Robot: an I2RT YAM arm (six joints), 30 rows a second.
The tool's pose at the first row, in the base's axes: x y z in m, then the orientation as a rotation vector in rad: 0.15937, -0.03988, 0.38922, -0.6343, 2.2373, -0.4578
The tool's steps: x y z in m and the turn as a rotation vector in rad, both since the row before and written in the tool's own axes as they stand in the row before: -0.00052, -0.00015, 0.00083, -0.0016, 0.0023, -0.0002; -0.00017, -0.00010, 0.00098, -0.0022, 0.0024, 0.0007; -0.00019, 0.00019, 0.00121, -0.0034, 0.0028, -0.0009; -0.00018, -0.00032, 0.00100, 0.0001, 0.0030, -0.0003; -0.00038, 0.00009, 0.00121, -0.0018, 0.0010, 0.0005; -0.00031, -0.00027, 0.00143, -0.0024, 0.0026, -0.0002; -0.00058, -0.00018, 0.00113, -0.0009, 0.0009, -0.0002; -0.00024, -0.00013, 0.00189, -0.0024, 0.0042, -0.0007; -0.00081, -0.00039, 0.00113, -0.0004, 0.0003, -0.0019; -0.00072, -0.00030, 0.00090, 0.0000, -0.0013, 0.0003; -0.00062, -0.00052, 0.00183, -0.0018, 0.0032, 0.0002; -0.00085, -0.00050, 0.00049, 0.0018, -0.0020, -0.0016; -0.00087, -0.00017, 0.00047, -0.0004, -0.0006, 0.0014; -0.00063, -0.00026, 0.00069, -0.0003, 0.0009, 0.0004; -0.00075, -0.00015, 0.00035, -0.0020, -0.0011, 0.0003
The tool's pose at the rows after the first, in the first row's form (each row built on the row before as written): 0.16034, -0.03981, 0.38905, -0.6351, 2.2400, -0.4571; 0.16120, -0.03992, 0.38855, -0.6352, 2.2432, -0.4553; 0.16216, -0.03981, 0.38777, -0.6377, 2.2469, -0.4532; 0.16311, -0.04009, 0.38737, -0.6377, 2.2496, -0.4547; 0.16420, -0.03995, 0.38674, -0.6380, 2.2513, -0.4529; 0.16552, -0.04017, 0.38610, -0.6392, 2.2546, -0.4514; 0.16676, -0.04013, 0.38576, -0.6398, 2.2557, -0.4509; 0.16833, -0.04034, 0.38470, -0.6414, 2.2604, -0.4503; 0.16977, -0.04034, 0.38458, -0.6438, 2.2604, -0.4509; 0.17096, -0.04029, 0.38452, -0.6436, 2.2592, -0.4502; 0.17284, -0.04059, 0.38389, -0.6440, 2.2629, -0.4494; 0.17387, -0.04058, 0.38428, -0.6451, 2.2600, -0.4513; 0.17479, -0.04028, 0.38453, -0.6437, 2.2599, -0.4499; 0.17576, -0.04022, 0.38454, -0.6433, 2.2609, -0.4497; 0.17652, -0.03996, 0.38479, -0.6441, 2.2606, -0.4469
